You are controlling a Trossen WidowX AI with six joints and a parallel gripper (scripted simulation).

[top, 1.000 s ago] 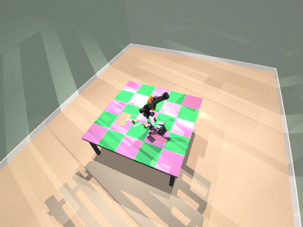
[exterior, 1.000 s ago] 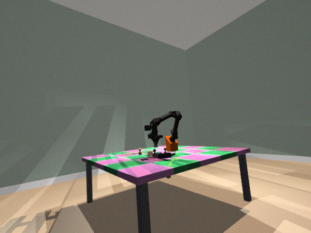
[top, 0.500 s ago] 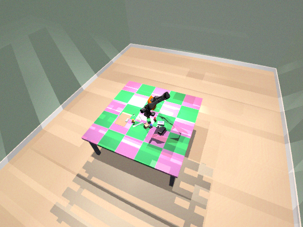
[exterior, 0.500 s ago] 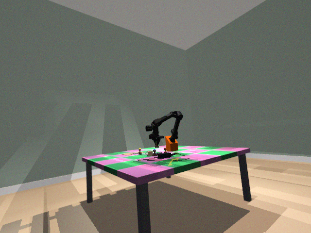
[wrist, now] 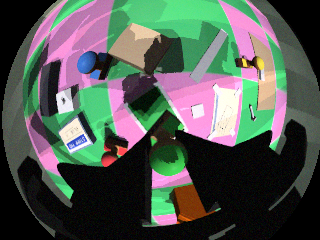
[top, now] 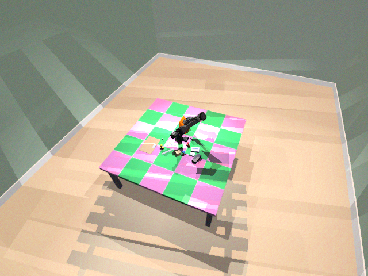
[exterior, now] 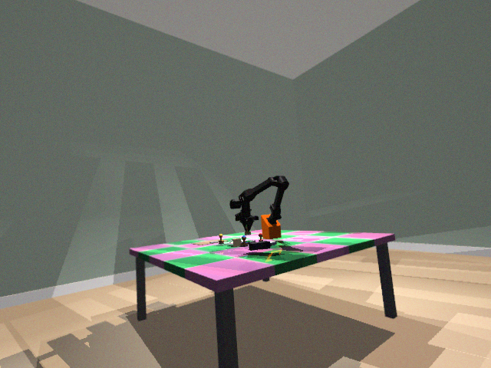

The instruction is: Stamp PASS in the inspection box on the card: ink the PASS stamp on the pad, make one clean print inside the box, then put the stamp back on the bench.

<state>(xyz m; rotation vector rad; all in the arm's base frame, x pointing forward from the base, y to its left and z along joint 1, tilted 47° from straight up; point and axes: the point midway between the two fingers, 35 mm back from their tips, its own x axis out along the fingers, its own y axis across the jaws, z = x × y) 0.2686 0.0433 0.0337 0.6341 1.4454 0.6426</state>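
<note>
My gripper tip is now 7 cm above the green ink pad. The rest, counted from my gripper tip: tan block (10 cm ahead, 1 cm to the left, 6 cm below); green-knobbed stamp (right at my gripper tip); red-knobbed stamp (5 cm behind, 8 cm to the left, 6 cm below).
</note>
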